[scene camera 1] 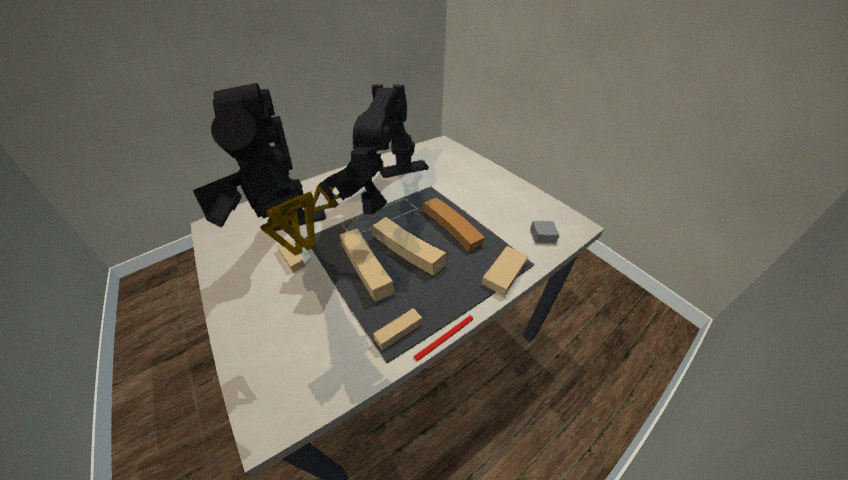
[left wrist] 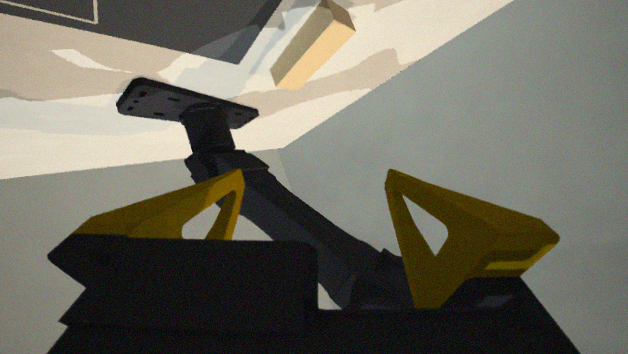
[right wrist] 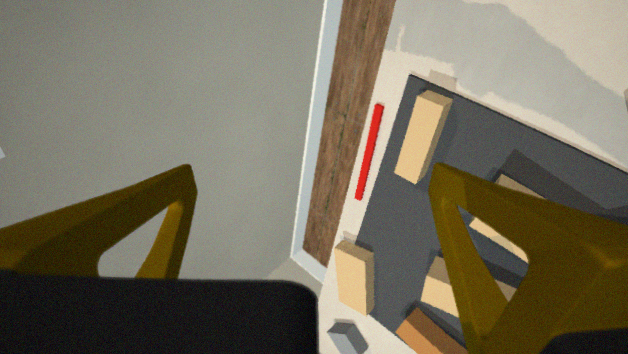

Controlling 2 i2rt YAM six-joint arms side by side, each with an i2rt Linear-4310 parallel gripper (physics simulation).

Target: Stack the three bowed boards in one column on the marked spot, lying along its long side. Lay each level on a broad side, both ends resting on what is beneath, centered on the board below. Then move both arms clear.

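Frame: origin at the left arm's base, x ahead, y left, z up, level; centimetres.
Seen in the pictures: left gripper, between the fingertips: (scene camera 1: pixel 319 204) (left wrist: pixel 314 176); right gripper, between the fingertips: (scene camera 1: pixel 304 251) (right wrist: pixel 312 177); left arm's base, origin of its link: (scene camera 1: pixel 403 169); right arm's base, origin of its link: (left wrist: pixel 201 108).
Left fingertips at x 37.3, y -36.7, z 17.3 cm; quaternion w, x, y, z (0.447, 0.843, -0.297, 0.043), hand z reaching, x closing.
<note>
Offsets run from my left fingertips to a thing's middle. "*": to the spot under its first point.
Three long bowed boards lie apart on the dark mat: a tan one @[dz -13.8, dx +11.8, dy +8.1 cm] (scene camera 1: pixel 367 264) (right wrist: pixel 500 241) at the left, a tan one @[dz -13.8, dx +9.5, dy +21.4 cm] (scene camera 1: pixel 408 245) (right wrist: pixel 440 295) in the middle and an orange-brown one @[dz -14.9, dx +4.5, dy +38.1 cm] (scene camera 1: pixel 453 224) (right wrist: pixel 432 335) at the right in the scene view. The marked spot, a thin pale outline (scene camera 1: pixel 411 204) (left wrist: pixel 95 12), is at the mat's back edge, with no board on it. My left gripper (scene camera 1: pixel 327 199) (left wrist: pixel 314 176) is open and empty, raised behind the mat. My right gripper (scene camera 1: pixel 303 248) (right wrist: pixel 312 177) is open and empty, above the table left of the mat. Its finger partly hides boards in the right wrist view.
Short tan blocks lie near the right gripper (scene camera 1: pixel 289 258) (left wrist: pixel 312 47), on the mat's front corner @[* dz -13.8, dx +34.5, dy +9.6 cm] (scene camera 1: pixel 397 328) (right wrist: pixel 422 135) and at its right corner @[* dz -13.9, dx +28.8, dy +42.1 cm] (scene camera 1: pixel 505 270) (right wrist: pixel 355 277). A red stick @[dz -17.0, dx +39.0, dy +19.5 cm] (scene camera 1: pixel 443 337) (right wrist: pixel 369 152) lies near the front edge, a grey block @[dz -15.6, dx +18.6, dy +64.6 cm] (scene camera 1: pixel 544 231) (right wrist: pixel 347 337) at the right.
</note>
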